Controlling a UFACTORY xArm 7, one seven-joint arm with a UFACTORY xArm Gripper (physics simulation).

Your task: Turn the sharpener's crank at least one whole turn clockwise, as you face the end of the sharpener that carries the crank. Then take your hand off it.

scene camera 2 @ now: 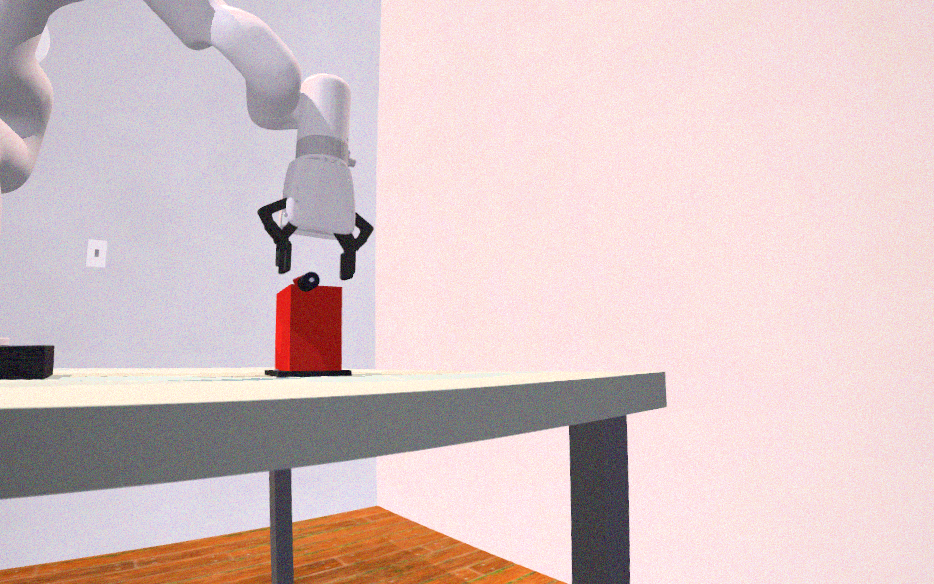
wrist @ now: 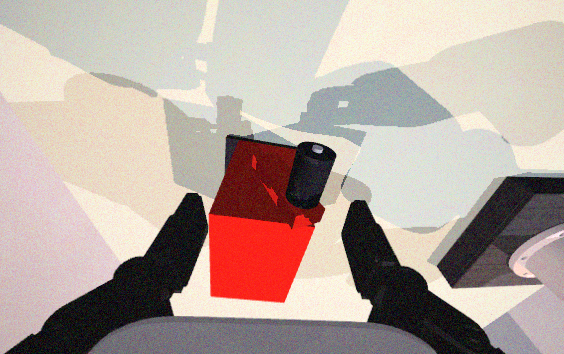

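Where they show: gripper, fingertip midpoint: [scene camera 2: 316, 276] [wrist: 276, 214]; arm's base, link origin: [wrist: 553, 247].
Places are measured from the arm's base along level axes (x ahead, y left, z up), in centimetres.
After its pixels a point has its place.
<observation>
The red sharpener [scene camera 2: 316, 330] @[z 2.7, x 40.9, y -20.9 cm] [wrist: 255, 260] @[z 9.1, x 42.3, y -16.4 cm] stands upright on a thin black base near the table's far edge in the scene view. Its crank has a black cylindrical handle [scene camera 2: 309, 280] @[z 8.8, x 36.7, y -25.9 cm] [wrist: 311, 175] @[z 10.0, x 37.5, y -24.9 cm] at the top of the body. In the wrist view the handle lies over the right side of the body's top, and part of the red crank arm shows beneath it. My gripper [scene camera 2: 315, 272] @[z 10.1, x 39.7, y -22.5 cm] [wrist: 276, 214] @[z 10.1, x 39.7, y -22.5 cm] is open and empty, pointing down just above the sharpener. In both views one finger is to each side of the handle, apart from it.
A black-edged block [scene camera 2: 27, 362] @[z -1.8, x 7.8, y -11.8 cm] [wrist: 475, 232] @[z -2.2, x 10.9, y -2.4 cm] stands left of the sharpener in the scene view and at the right in the wrist view, with the arm's pale round base on it. The table [scene camera 2: 482, 409] @[z -5.6, x 34.3, y -56.6 cm] ends to the right, near a pink wall [scene camera 2: 757, 206].
</observation>
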